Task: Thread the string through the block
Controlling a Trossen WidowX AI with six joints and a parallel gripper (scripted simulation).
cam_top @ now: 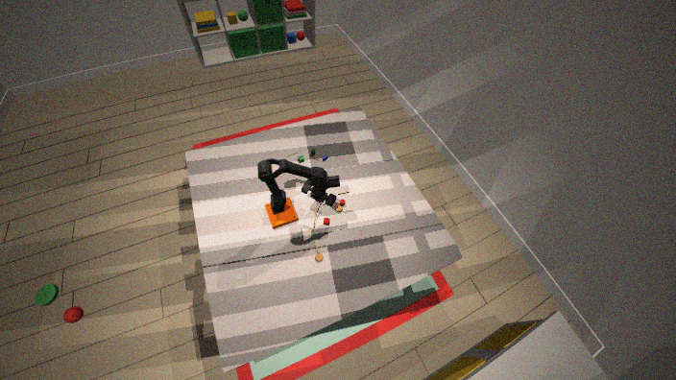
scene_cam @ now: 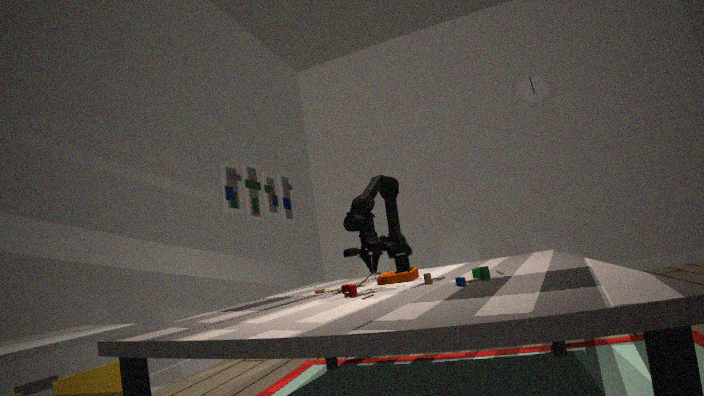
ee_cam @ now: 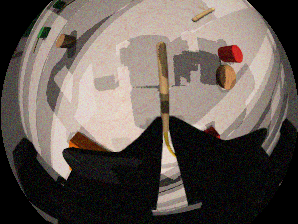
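My gripper tip is now 110 mm to the left of the red wooden block and 40 mm above it. Also, from my gripper tip: wooden disc (100 mm ahead, 60 mm to the right, 50 mm below); loose stick (160 mm ahead, 40 mm to the left, 50 mm below); wooden cylinder (10 mm ahead, 190 mm to the left, 40 mm below).
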